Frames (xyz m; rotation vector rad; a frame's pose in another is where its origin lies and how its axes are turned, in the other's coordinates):
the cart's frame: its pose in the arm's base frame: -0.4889 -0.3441 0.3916 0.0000 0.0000 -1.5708
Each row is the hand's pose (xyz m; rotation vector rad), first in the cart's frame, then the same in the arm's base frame.
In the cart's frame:
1: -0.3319 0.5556 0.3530 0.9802 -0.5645 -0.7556
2: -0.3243 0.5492 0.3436 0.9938 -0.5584 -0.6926
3: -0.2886 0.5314 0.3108 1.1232 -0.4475 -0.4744
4: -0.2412 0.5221 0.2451 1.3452 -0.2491 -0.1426
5: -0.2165 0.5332 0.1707 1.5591 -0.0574 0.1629
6: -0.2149 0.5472 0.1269 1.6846 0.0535 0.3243
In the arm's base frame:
1: 0.0667 -0.0122 0.7446 0.3602 -1.3387 -2.1122
2: 0.0603 -0.0198 0.7352 0.3737 -1.3323 -2.0487
3: 0.0425 -0.0555 0.7024 0.5609 -1.3039 -1.8139
4: 0.0332 -0.1029 0.6367 0.8651 -1.2583 -1.4340
5: 0.0443 -0.1276 0.5623 1.1306 -1.2171 -1.0609
6: 0.0583 -0.1292 0.5185 1.2753 -1.1968 -0.8502

